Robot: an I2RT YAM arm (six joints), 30 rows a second.
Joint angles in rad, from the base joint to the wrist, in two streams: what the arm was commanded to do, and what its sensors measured. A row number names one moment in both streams.
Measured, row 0: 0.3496 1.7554 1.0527 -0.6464 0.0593 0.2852
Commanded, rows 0 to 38: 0.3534 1.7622 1.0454 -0.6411 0.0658 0.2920; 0.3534 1.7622 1.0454 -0.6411 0.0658 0.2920; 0.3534 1.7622 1.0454 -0.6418 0.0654 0.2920; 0.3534 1.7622 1.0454 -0.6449 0.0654 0.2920; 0.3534 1.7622 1.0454 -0.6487 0.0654 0.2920; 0.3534 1.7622 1.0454 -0.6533 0.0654 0.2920; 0.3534 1.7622 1.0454 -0.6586 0.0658 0.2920; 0.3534 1.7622 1.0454 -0.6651 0.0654 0.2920; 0.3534 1.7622 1.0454 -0.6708 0.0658 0.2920; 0.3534 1.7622 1.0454 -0.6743 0.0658 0.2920; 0.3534 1.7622 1.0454 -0.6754 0.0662 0.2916; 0.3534 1.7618 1.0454 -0.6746 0.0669 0.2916; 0.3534 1.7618 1.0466 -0.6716 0.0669 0.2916; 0.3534 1.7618 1.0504 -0.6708 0.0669 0.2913; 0.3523 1.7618 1.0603 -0.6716 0.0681 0.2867; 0.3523 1.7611 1.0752 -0.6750 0.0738 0.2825; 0.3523 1.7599 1.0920 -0.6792 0.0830 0.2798; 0.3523 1.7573 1.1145 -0.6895 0.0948 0.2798; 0.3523 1.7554 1.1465 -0.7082 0.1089 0.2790; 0.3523 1.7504 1.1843 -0.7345 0.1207 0.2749; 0.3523 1.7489 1.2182 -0.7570 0.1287 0.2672; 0.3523 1.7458 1.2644 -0.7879 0.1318 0.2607; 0.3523 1.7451 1.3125 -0.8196 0.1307 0.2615; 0.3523 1.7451 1.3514 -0.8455 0.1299 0.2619; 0.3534 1.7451 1.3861 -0.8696 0.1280 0.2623; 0.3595 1.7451 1.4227 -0.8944 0.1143 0.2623; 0.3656 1.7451 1.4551 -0.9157 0.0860 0.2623; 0.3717 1.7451 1.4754 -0.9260 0.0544 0.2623; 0.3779 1.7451 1.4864 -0.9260 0.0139 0.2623; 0.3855 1.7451 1.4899 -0.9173 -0.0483 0.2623; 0.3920 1.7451 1.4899 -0.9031 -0.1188 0.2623; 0.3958 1.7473 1.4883 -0.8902 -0.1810 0.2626; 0.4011 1.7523 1.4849 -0.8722 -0.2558 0.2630; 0.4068 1.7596 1.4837 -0.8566 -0.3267 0.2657; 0.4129 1.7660 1.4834 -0.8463 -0.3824 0.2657; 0.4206 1.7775 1.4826 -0.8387 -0.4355 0.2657; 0.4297 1.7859 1.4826 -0.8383 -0.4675 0.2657; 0.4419 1.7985 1.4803 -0.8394 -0.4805 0.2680; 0.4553 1.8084 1.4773 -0.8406 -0.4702 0.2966
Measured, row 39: 0.4290 1.7729 1.4750 -0.8425 -0.3328 0.2703
